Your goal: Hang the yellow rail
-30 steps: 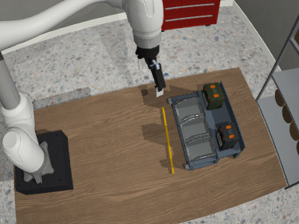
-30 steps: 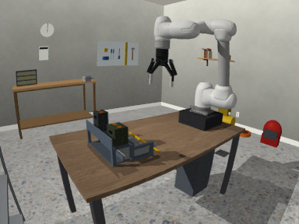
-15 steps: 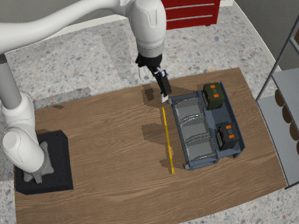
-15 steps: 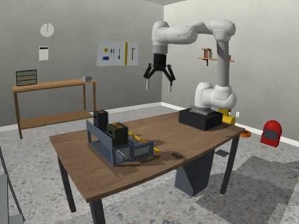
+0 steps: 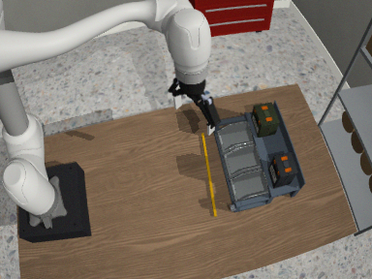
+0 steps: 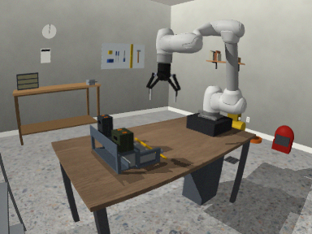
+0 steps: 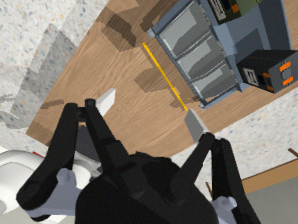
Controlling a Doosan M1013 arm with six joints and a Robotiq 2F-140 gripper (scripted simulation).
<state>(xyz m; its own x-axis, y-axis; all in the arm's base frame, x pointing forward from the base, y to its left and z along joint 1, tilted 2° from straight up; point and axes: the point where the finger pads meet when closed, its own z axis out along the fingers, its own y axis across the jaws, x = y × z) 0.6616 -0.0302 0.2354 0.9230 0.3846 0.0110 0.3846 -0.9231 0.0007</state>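
Now: hand 320 mm above the yellow rail, 80 mm to the left of it and 20 mm short of it.
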